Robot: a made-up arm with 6 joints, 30 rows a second.
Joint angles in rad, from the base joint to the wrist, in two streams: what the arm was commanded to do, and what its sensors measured. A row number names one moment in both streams.
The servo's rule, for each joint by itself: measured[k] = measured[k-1] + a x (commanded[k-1-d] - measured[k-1]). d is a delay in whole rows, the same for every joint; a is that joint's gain. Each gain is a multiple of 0.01, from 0.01 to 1. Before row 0 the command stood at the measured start. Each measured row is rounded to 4 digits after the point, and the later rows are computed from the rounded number. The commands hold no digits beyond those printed.
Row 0, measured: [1.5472 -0.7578 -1.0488 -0.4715 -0.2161 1.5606]
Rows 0 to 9, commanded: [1.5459 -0.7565 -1.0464 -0.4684 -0.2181 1.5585]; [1.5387 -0.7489 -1.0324 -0.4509 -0.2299 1.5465]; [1.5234 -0.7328 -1.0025 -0.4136 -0.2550 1.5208]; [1.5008 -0.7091 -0.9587 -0.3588 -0.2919 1.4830]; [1.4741 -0.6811 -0.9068 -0.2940 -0.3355 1.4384]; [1.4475 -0.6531 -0.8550 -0.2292 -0.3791 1.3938]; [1.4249 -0.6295 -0.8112 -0.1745 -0.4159 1.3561]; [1.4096 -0.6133 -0.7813 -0.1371 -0.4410 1.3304]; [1.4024 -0.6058 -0.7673 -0.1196 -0.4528 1.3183]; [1.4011 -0.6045 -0.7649 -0.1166 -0.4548 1.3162]
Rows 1 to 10, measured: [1.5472 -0.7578 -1.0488 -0.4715 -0.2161 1.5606]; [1.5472 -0.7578 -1.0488 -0.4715 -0.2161 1.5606]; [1.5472 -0.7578 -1.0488 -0.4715 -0.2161 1.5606]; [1.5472 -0.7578 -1.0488 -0.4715 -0.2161 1.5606]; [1.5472 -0.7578 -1.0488 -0.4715 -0.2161 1.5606]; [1.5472 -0.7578 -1.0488 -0.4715 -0.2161 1.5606]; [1.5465 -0.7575 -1.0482 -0.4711 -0.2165 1.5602]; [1.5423 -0.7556 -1.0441 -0.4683 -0.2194 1.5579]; [1.5321 -0.7506 -1.0333 -0.4606 -0.2272 1.5516]; [1.5152 -0.7415 -1.0139 -0.4463 -0.2414 1.5399]
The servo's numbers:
d 6
a 0.54 0.22 0.26 0.14 0.22 0.17

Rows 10 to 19, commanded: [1.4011 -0.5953 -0.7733 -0.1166 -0.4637 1.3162]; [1.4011 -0.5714 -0.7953 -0.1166 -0.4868 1.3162]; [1.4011 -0.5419 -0.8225 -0.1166 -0.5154 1.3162]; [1.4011 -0.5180 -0.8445 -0.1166 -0.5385 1.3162]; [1.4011 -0.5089 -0.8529 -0.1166 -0.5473 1.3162]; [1.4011 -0.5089 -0.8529 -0.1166 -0.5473 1.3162]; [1.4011 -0.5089 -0.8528 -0.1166 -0.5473 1.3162]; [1.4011 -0.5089 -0.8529 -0.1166 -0.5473 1.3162]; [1.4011 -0.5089 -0.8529 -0.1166 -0.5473 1.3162]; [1.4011 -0.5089 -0.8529 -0.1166 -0.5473 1.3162]
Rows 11 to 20, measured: [1.4930 -0.7282 -0.9861 -0.4250 -0.2621 1.5226]; [1.4684 -0.7117 -0.9520 -0.3976 -0.2878 1.5007]; [1.4449 -0.6936 -0.9154 -0.3664 -0.3160 1.4761]; [1.4258 -0.6759 -0.8805 -0.3343 -0.3435 1.4513]; [1.4132 -0.6605 -0.8511 -0.3042 -0.3675 1.4287]; [1.4067 -0.6482 -0.8287 -0.2779 -0.3867 1.4096]; [1.4037 -0.6366 -0.8143 -0.2553 -0.4036 1.3937]; [1.4023 -0.6223 -0.8094 -0.2359 -0.4219 1.3805]; [1.4017 -0.6046 -0.8128 -0.2192 -0.4425 1.3696]; [1.4014 -0.5855 -0.8210 -0.2048 -0.4636 1.3605]
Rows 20 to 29, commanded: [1.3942 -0.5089 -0.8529 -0.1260 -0.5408 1.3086]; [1.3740 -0.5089 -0.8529 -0.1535 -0.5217 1.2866]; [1.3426 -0.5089 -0.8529 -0.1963 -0.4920 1.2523]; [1.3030 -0.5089 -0.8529 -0.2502 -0.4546 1.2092]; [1.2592 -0.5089 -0.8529 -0.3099 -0.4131 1.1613]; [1.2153 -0.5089 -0.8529 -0.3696 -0.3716 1.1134]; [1.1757 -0.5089 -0.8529 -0.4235 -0.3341 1.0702]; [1.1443 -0.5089 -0.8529 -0.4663 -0.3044 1.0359]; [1.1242 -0.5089 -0.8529 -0.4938 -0.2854 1.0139]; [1.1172 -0.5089 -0.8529 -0.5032 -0.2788 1.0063]
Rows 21 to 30, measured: [1.4012 -0.5686 -0.8293 -0.1925 -0.4820 1.3530]; [1.4011 -0.5555 -0.8354 -0.1819 -0.4964 1.3467]; [1.4011 -0.5452 -0.8399 -0.1728 -0.5076 1.3415]; [1.4011 -0.5372 -0.8433 -0.1649 -0.5163 1.3372]; [1.4011 -0.5310 -0.8458 -0.1581 -0.5231 1.3336]; [1.4011 -0.5261 -0.8476 -0.1523 -0.5284 1.3306]; [1.3974 -0.5223 -0.8490 -0.1486 -0.5311 1.3269]; [1.3848 -0.5194 -0.8500 -0.1493 -0.5290 1.3200]; [1.3620 -0.5171 -0.8508 -0.1559 -0.5209 1.3085]; [1.3301 -0.5153 -0.8513 -0.1691 -0.5063 1.2916]
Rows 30 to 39, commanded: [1.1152 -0.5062 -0.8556 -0.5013 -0.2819 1.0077]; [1.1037 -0.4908 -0.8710 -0.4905 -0.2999 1.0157]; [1.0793 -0.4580 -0.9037 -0.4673 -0.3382 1.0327]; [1.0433 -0.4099 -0.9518 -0.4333 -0.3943 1.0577]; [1.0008 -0.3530 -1.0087 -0.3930 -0.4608 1.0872]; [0.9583 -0.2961 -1.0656 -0.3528 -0.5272 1.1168]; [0.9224 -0.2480 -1.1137 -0.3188 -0.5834 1.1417]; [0.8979 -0.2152 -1.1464 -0.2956 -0.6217 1.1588]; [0.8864 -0.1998 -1.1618 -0.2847 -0.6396 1.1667]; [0.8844 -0.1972 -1.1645 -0.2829 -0.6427 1.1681]
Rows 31 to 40, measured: [1.2918 -0.5139 -0.8517 -0.1888 -0.4858 1.2694]; [1.2505 -0.5128 -0.8520 -0.2141 -0.4607 1.2429]; [1.2101 -0.5119 -0.8522 -0.2434 -0.4328 1.2135]; [1.1746 -0.5112 -0.8524 -0.2746 -0.4046 1.1833]; [1.1474 -0.5107 -0.8525 -0.3053 -0.3784 1.1545]; [1.1311 -0.5103 -0.8526 -0.3330 -0.3565 1.1293]; [1.1225 -0.5094 -0.8534 -0.3566 -0.3401 1.1086]; [1.1123 -0.5053 -0.8580 -0.3753 -0.3313 1.0928]; [1.0945 -0.4949 -0.8699 -0.3882 -0.3328 1.0826]; [1.0669 -0.4762 -0.8912 -0.3945 -0.3463 1.0784]
